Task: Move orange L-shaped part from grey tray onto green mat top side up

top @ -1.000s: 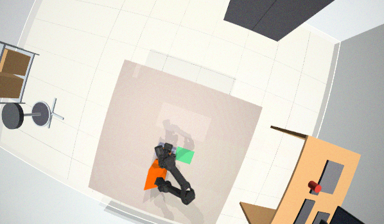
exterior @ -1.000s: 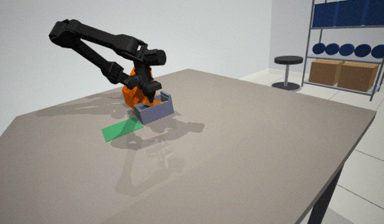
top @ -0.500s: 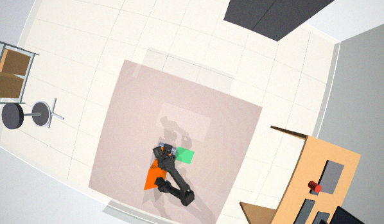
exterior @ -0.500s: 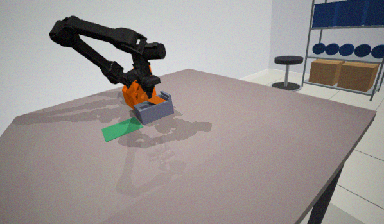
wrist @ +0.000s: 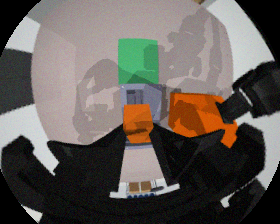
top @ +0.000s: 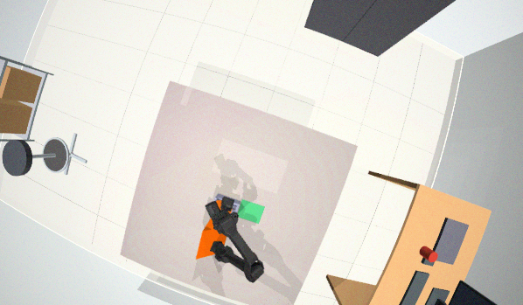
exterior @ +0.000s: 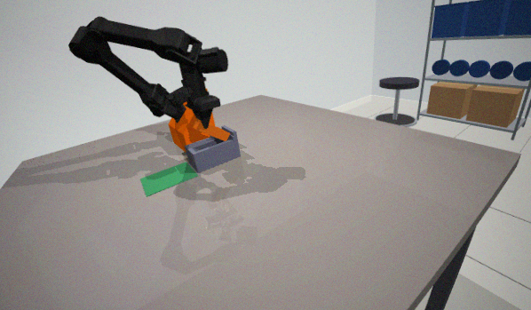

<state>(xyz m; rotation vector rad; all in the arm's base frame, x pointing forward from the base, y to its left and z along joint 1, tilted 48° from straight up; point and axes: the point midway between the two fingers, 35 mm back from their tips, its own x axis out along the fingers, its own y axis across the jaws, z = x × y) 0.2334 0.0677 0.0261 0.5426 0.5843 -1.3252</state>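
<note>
My gripper tip is 14 cm to the left of the green mat and 14 cm above it. Round my gripper tip: orange L-shaped part (3 cm to the left, 3 cm below, 2 cm behind).
</note>
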